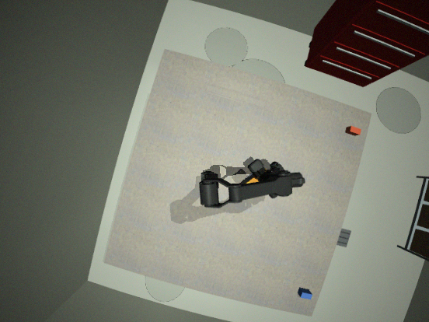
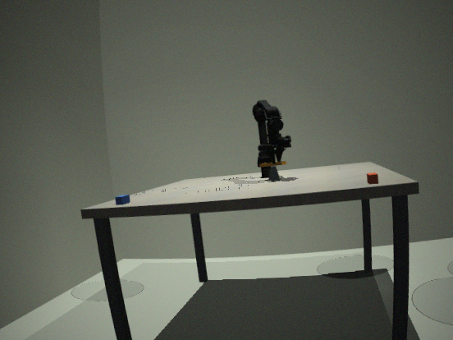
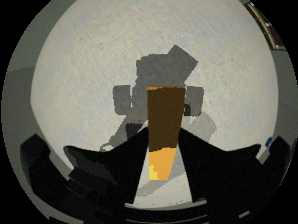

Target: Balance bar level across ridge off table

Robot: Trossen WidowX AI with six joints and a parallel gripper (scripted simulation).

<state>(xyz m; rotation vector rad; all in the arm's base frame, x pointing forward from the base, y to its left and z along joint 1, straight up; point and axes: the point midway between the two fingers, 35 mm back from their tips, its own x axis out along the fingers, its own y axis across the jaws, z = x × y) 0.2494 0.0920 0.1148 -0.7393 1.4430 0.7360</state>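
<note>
Now: the yellow bar 2 cm to the right of my gripper tip and 2 cm behind it. From my gripper tip the other things lie so: orange block: 49 cm ahead, 41 cm to the left, 6 cm below; blue block: 59 cm to the right, 49 cm ahead, 6 cm below.
</note>
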